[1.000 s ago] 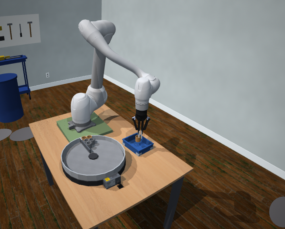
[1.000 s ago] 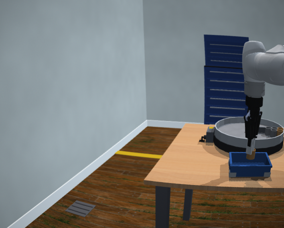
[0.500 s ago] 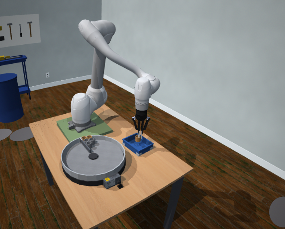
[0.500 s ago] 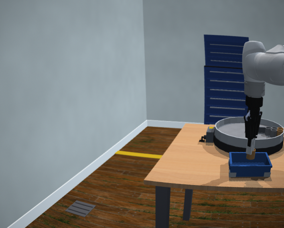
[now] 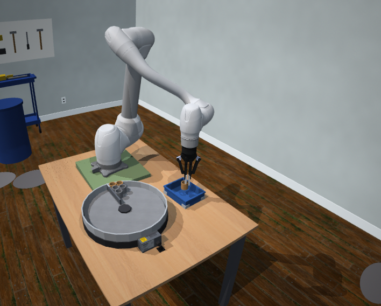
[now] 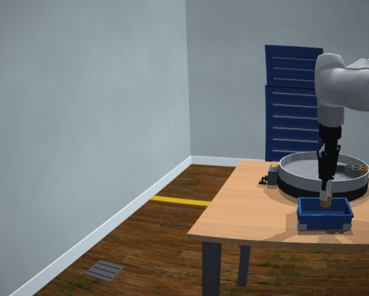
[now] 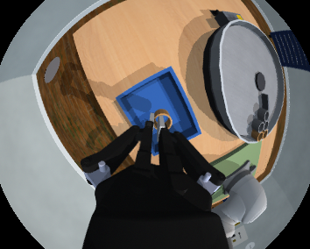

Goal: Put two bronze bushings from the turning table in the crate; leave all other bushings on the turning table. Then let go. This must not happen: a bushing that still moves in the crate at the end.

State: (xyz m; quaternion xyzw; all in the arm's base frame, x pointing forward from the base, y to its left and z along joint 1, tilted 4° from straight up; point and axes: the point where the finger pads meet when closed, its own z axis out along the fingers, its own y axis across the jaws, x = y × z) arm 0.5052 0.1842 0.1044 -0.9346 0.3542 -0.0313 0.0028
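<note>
Now: hand 90 mm above the blue crate, 10 mm to the left of it and 10 mm past it. The rest, counted from my hand: grey turning table: 360 mm to the right, 70 mm behind, 60 mm below.
</note>
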